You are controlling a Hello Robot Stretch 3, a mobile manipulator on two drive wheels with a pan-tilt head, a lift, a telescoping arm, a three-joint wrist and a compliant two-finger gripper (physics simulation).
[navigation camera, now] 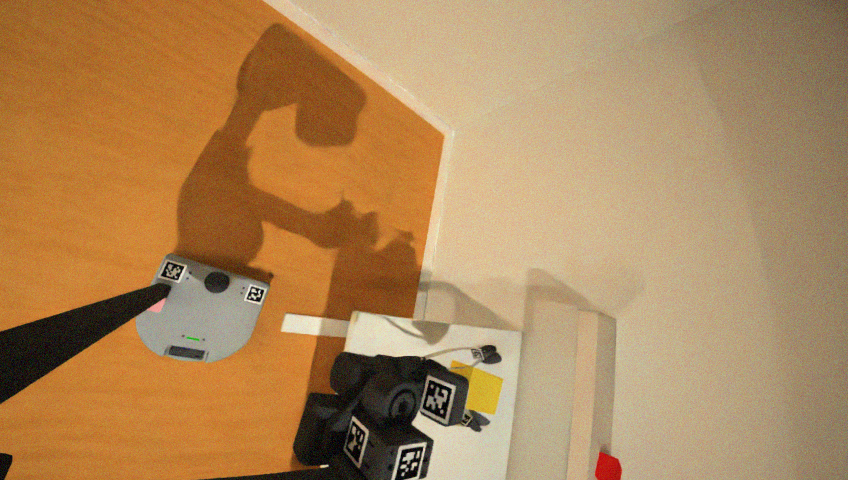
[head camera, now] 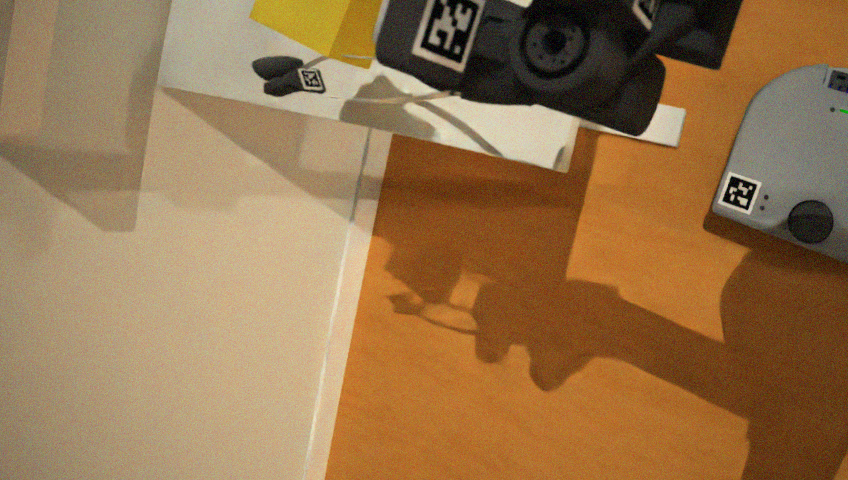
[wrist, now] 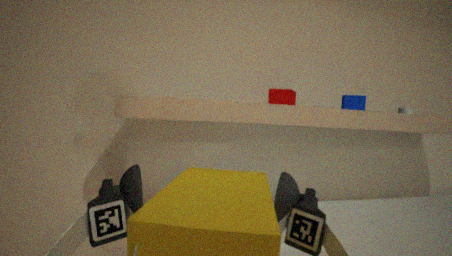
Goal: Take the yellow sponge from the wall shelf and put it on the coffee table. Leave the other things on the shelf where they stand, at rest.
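The yellow sponge sits between the two fingers of my gripper, which is shut on it. The gripper holds the sponge in the air above the white coffee table; its shadow falls on the table top. In the head view only one fingertip shows; the other is cut off at the top edge. The wall shelf runs ahead of the gripper, slightly above it in the wrist view.
A red block, a blue block and a small grey thing stand on the shelf. My base stands on the orange floor beside the table. The wall is close behind the table.
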